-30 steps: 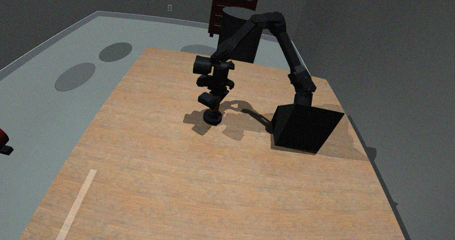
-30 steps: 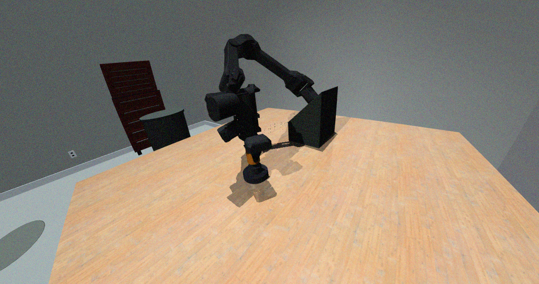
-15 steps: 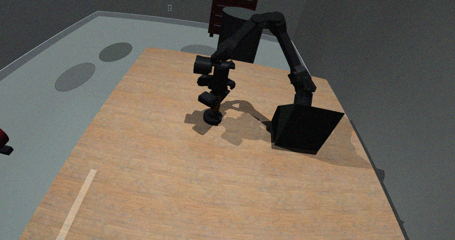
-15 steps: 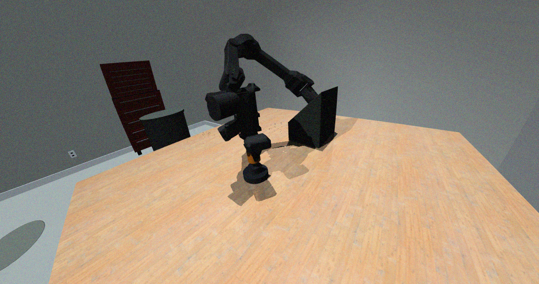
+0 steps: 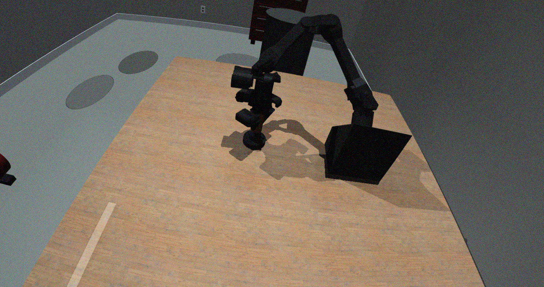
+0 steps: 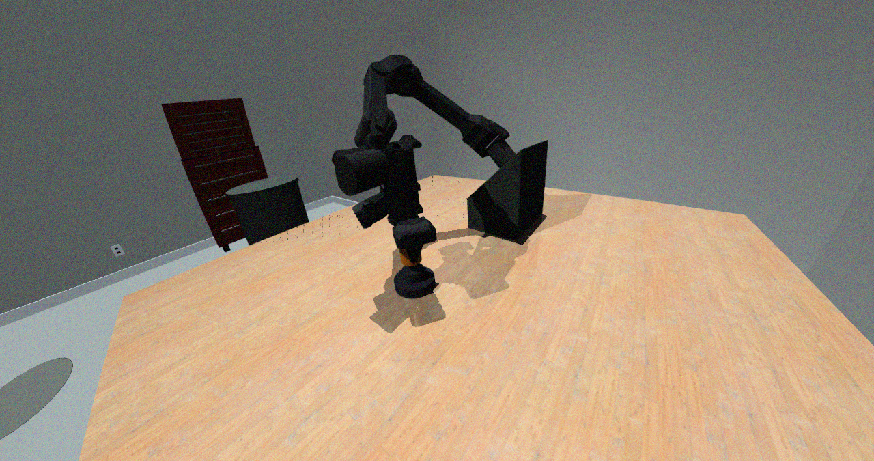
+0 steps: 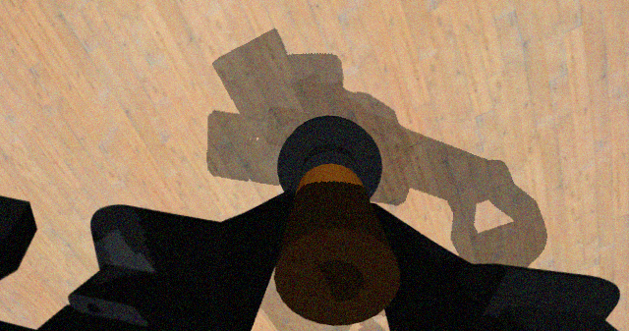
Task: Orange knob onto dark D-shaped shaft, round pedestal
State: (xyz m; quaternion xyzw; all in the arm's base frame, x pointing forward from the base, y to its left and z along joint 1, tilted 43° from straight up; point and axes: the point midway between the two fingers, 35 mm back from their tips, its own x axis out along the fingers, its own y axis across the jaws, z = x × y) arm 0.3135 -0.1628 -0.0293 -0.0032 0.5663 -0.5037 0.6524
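Now: the orange knob 2 cm above my gripper tip. The rest, counted from my gripper tip: dark round pedestal (4 cm below).
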